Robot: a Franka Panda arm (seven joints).
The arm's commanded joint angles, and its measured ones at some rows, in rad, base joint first. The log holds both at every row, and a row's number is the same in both.
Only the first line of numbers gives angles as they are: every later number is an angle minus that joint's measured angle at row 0.
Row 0, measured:
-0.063, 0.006, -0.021, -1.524, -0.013, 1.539, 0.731
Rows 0 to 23, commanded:
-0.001, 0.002, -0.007, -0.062, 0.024, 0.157, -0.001
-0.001, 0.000, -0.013, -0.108, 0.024, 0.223, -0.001
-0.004, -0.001, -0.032, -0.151, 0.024, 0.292, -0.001
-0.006, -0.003, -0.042, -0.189, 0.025, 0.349, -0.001
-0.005, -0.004, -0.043, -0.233, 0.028, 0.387, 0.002
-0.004, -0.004, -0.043, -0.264, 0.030, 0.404, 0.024
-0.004, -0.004, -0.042, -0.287, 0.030, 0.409, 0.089
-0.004, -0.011, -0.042, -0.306, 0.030, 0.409, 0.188
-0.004, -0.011, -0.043, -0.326, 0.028, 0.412, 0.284
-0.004, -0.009, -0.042, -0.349, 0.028, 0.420, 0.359
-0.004, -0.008, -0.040, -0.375, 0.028, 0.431, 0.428
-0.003, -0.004, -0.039, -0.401, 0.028, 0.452, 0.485
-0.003, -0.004, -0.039, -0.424, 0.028, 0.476, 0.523
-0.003, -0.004, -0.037, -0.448, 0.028, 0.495, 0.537
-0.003, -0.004, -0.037, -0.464, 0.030, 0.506, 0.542
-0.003, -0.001, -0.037, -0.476, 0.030, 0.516, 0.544
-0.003, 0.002, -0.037, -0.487, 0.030, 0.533, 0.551
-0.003, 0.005, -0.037, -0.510, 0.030, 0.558, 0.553
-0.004, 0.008, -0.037, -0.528, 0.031, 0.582, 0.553
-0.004, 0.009, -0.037, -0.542, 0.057, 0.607, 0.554
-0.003, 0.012, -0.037, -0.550, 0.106, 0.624, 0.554
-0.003, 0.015, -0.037, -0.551, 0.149, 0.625, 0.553
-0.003, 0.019, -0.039, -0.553, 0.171, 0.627, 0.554
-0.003, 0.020, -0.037, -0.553, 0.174, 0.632, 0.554
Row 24, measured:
-0.004, 0.021, -0.040, -0.540, 0.122, 0.604, 0.538
